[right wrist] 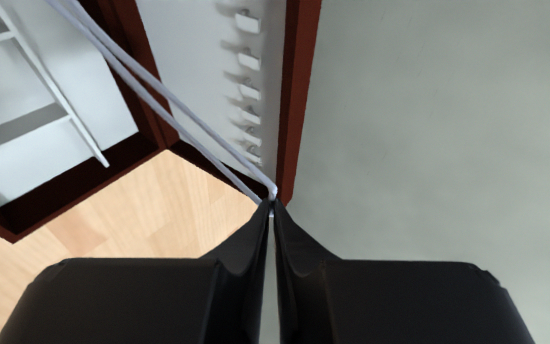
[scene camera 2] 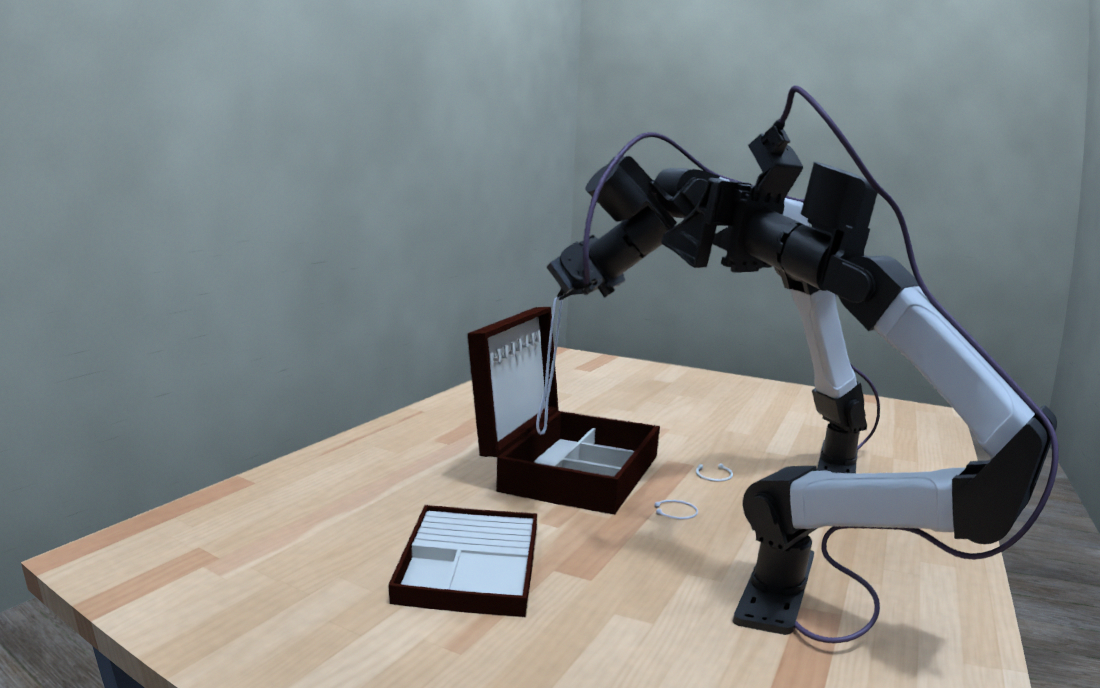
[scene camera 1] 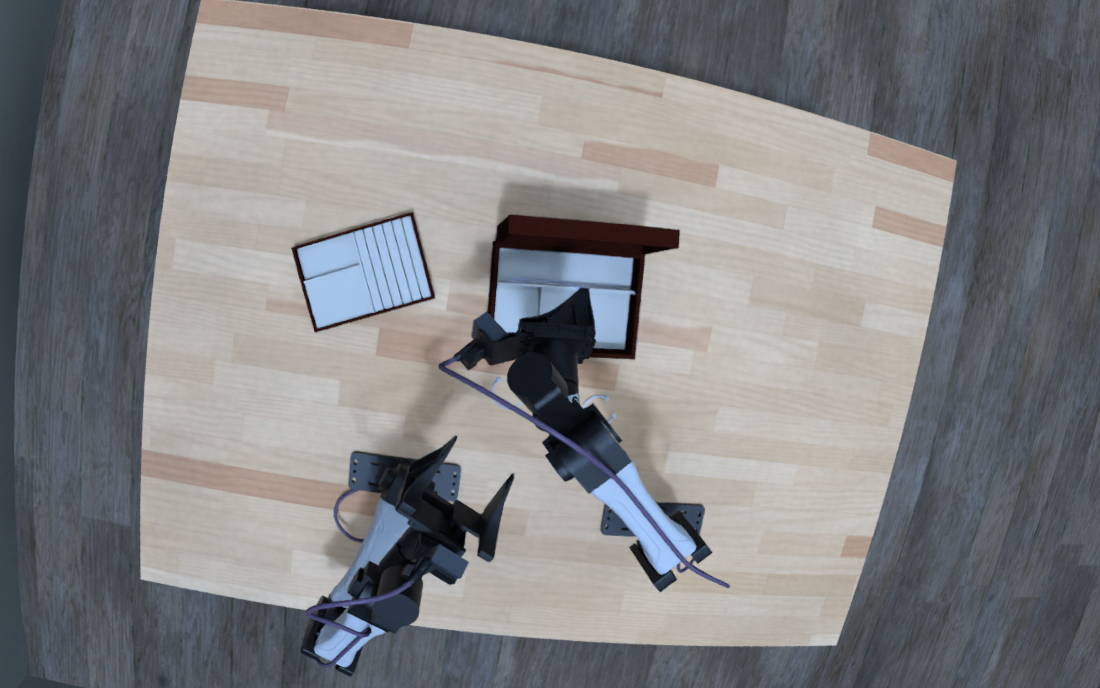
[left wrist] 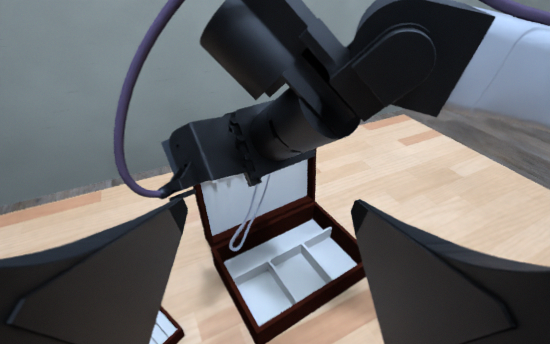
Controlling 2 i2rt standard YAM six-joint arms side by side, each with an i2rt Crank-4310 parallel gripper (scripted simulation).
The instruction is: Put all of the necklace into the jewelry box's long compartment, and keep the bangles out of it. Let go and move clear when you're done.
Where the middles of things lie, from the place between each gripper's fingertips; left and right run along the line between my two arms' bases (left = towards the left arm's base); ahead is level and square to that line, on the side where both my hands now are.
Right now the jewelry box (scene camera 2: 507, 393) is 160 mm below my right hand (scene camera 1: 584, 289), 20 mm to the right of it and 20 mm behind it. From my right hand the other things lie so: divided tray (scene camera 2: 491, 548) (320 mm to the left, 270 mm below, 60 mm behind).
The jewelry box is 270 mm below my left hand (scene camera 2: 688, 238), 210 mm ahead of it and 120 mm to the right of it. From my left hand the other things lie so: divided tray: 380 mm below, 220 mm to the left, 160 mm ahead.
